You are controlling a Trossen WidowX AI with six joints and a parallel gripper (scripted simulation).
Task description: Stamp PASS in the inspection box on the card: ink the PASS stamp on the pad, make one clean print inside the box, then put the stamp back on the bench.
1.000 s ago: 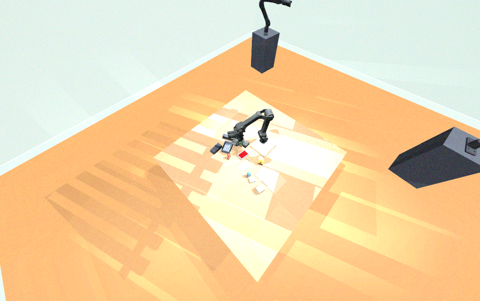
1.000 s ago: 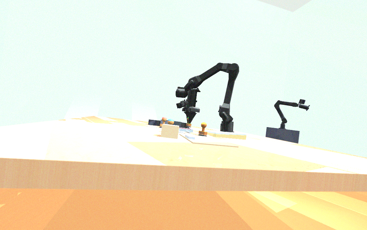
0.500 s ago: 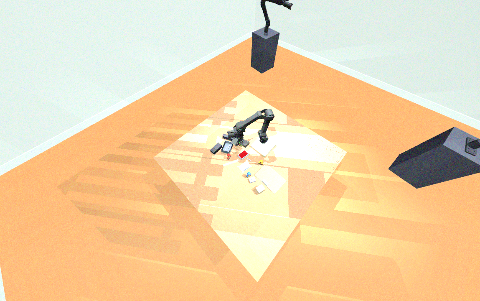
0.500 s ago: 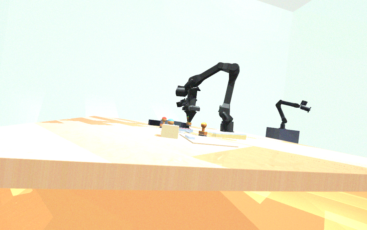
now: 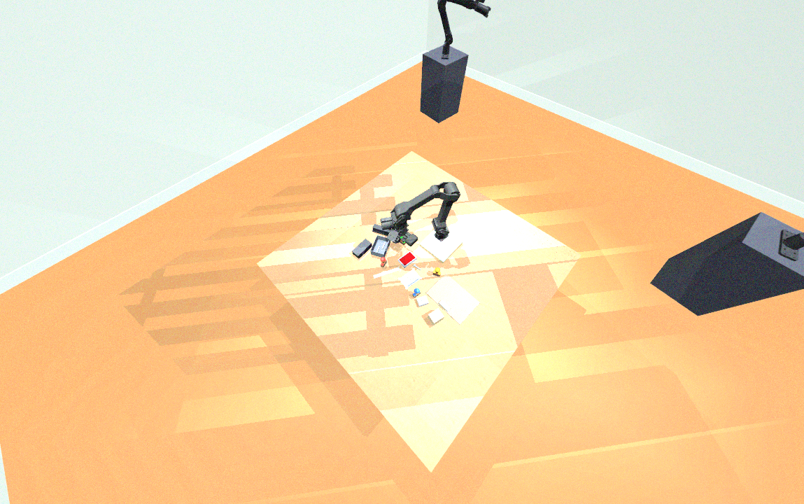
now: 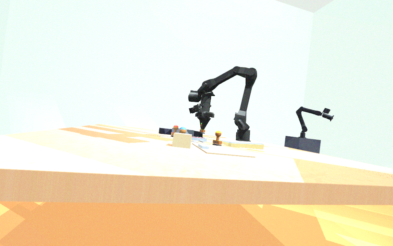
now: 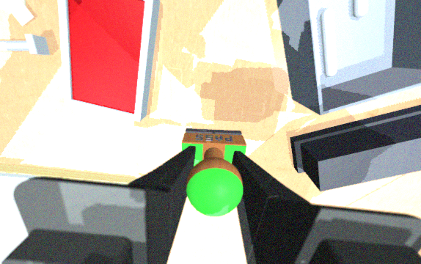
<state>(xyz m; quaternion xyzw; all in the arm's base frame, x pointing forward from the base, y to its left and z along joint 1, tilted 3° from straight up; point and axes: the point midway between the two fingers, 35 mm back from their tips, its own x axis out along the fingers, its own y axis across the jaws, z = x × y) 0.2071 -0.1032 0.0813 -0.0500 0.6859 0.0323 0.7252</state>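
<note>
The red ink pad lies 40 mm ahead of my gripper tip, 90 mm to the left of it and 50 mm below it. The rest, counted from my gripper tip: grey tray 110 mm ahead, 70 mm to the right, 50 mm below; then red-knobbed fail stamp 150 mm ahead, 20 mm to the left, 40 mm below; then white card 100 mm ahead, 190 mm to the left, 60 mm below.
</note>
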